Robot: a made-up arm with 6 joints.
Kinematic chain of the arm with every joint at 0, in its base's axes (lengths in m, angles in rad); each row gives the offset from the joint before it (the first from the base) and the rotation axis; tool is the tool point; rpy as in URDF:
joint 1: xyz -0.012 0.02 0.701 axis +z
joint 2: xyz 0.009 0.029 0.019 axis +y
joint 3: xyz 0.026 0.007 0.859 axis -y
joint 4: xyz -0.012 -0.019 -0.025 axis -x
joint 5: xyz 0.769 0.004 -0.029 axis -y
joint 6: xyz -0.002 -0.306 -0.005 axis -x
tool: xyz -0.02 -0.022 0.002 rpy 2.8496 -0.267 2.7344
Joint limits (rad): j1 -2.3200..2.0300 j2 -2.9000..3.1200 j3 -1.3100..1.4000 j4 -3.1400..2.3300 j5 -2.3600..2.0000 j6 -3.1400..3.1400
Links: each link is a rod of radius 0.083 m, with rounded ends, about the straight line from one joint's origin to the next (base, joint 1, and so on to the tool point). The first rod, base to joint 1, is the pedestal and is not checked.
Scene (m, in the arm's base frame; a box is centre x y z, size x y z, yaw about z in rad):
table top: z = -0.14
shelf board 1: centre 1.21 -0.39 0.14 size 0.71 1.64 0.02 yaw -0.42
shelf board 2: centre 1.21 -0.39 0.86 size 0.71 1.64 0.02 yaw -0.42
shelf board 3: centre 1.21 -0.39 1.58 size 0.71 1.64 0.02 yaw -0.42
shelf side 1: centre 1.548 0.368 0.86 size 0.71 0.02 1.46 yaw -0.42
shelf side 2: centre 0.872 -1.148 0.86 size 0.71 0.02 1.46 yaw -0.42
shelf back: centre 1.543 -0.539 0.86 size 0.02 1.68 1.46 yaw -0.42
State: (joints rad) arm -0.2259 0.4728 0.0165 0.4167 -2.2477 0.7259
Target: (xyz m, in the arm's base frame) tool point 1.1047 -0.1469 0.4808
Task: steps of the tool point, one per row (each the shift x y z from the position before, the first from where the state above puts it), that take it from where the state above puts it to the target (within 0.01 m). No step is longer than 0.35 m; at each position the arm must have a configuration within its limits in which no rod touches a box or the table.
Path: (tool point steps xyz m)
1: 0.0007 0.3135 -0.0366
2: -0.0905 0.2680 -0.0401
3: -0.1535 0.1972 -0.0432
4: 0.0396 -0.0628 -0.2187
5: -0.0163 -0.0926 -0.2067
6: -0.0713 -0.1051 -0.1807
7: 0.1770 -0.0524 -0.0153
8: 0.1624 -0.0992 0.0153

